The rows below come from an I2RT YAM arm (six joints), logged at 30 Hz.
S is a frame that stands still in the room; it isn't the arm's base.
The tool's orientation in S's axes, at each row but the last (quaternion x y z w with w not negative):
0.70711, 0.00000, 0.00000, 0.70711
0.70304, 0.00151, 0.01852, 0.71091
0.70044, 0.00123, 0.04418, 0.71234
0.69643, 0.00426, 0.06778, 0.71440
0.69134, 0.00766, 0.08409, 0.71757
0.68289, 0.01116, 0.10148, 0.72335
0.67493, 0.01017, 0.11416, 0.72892
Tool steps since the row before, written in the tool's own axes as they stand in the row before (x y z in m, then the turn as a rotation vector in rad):
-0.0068, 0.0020, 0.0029, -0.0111, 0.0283, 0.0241
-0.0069, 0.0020, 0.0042, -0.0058, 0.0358, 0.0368
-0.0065, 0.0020, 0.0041, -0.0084, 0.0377, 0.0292
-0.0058, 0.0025, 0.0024, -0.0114, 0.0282, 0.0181
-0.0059, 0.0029, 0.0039, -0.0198, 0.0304, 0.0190
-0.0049, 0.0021, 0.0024, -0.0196, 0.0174, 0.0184
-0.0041, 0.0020, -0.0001, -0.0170, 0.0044, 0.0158
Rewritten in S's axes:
-0.0068, -0.0029, 0.0020, -0.0111, -0.0241, 0.0283
-0.0068, -0.0044, 0.0019, -0.0056, -0.0366, 0.0361
-0.0063, -0.0045, 0.0017, -0.0088, -0.0291, 0.0377
-0.0057, -0.0029, 0.0020, -0.0120, -0.0186, 0.0276
-0.0056, -0.0046, 0.0024, -0.0204, -0.0205, 0.0290
-0.0047, -0.0031, 0.0016, -0.0186, -0.0205, 0.0161
-0.0043, -0.0005, 0.0014, -0.0146, -0.0183, 0.0034

